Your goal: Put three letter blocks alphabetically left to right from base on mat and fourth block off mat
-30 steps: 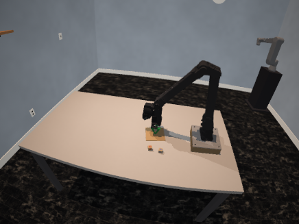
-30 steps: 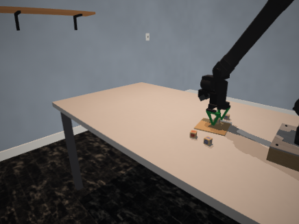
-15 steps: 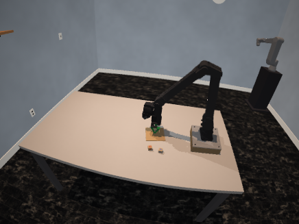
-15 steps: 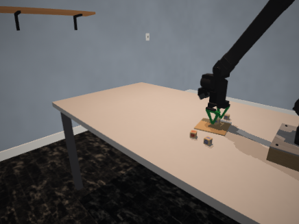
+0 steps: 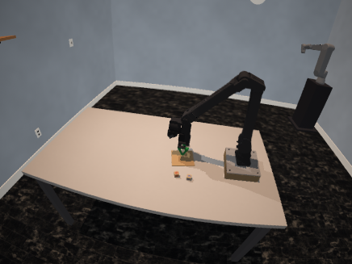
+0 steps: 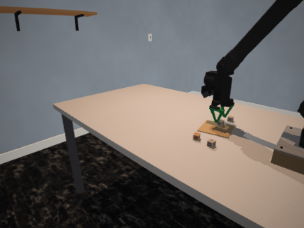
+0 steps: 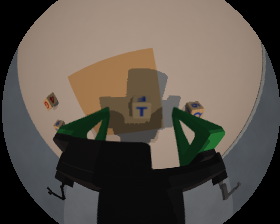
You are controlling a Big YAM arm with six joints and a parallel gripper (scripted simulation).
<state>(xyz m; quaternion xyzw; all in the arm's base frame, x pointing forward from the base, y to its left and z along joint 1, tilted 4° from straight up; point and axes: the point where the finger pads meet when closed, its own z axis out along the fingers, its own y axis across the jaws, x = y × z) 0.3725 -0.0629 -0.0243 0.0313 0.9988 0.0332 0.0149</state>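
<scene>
My gripper is now 40 mm to the right of the mat and 40 mm above it.
</scene>
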